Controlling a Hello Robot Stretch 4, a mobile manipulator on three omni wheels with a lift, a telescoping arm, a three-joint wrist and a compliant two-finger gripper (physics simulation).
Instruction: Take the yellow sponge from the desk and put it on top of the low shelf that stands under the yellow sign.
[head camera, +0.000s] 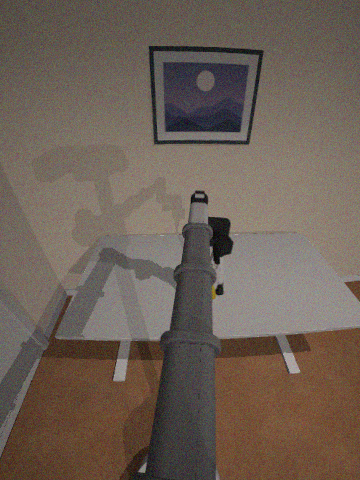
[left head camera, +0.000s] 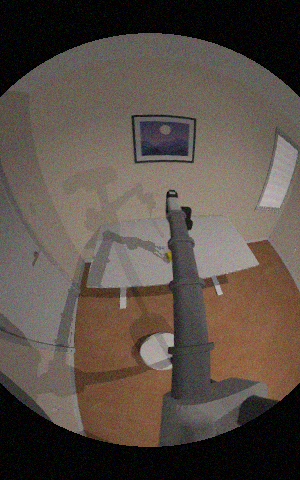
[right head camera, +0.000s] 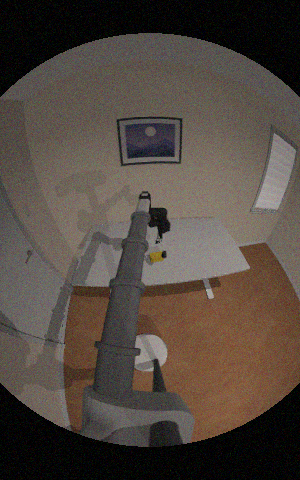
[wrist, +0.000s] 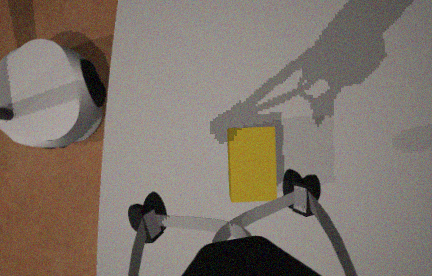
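Where they show: gripper, between the fingertips: (right head camera: 160, 249) (wrist: 223, 196); robot's base, origin of its link: (left head camera: 160, 349) (right head camera: 146, 351).
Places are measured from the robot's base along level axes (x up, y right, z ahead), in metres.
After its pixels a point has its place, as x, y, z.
Observation:
The yellow sponge (head camera: 214, 292) @[0.739, 0.105, 0.727] (left head camera: 168, 256) @[0.734, 0.020, 0.708] (right head camera: 157, 257) @[0.734, 0.071, 0.716] (wrist: 252, 165) @[0.738, 0.060, 0.740] lies on the white desk (head camera: 280, 290) @[0.693, 0.470, 0.805] (left head camera: 220, 255) @[0.693, 0.493, 0.743] (right head camera: 200, 255) @[0.693, 0.438, 0.775] (wrist: 175, 75) @[0.693, -0.048, 0.605]. The arm hides much of it in the head view and part of it in the left head view. My gripper (wrist: 223, 196) @[0.839, 0.088, 0.702] is open and empty, above the desk. In the wrist view the sponge shows beyond the fingertips, within the span between them and nearer the right one. In the right head view a dark fingertip overlaps the sponge's right end. The low shelf and the yellow sign do not show in these views.
The telescoping arm (head camera: 192, 320) @[1.257, 0.002, 0.259] (left head camera: 187, 310) @[1.260, -0.008, 0.161] (right head camera: 127, 300) @[1.259, 0.014, 0.186] reaches over the desk. A framed picture (head camera: 206, 97) @[1.537, 0.010, 1.309] (left head camera: 164, 139) @[1.513, -0.003, 1.307] (right head camera: 150, 141) @[1.511, 0.003, 1.308] hangs behind it. A white rounded body (left head camera: 156, 351) @[0.187, -0.047, -0.005] (right head camera: 151, 352) @[0.187, 0.056, 0.003] (wrist: 45, 95) @[0.187, 0.002, 0.052] stands before the desk. A door (left head camera: 30, 280) @[0.824, -1.079, 0.311] is at the left.

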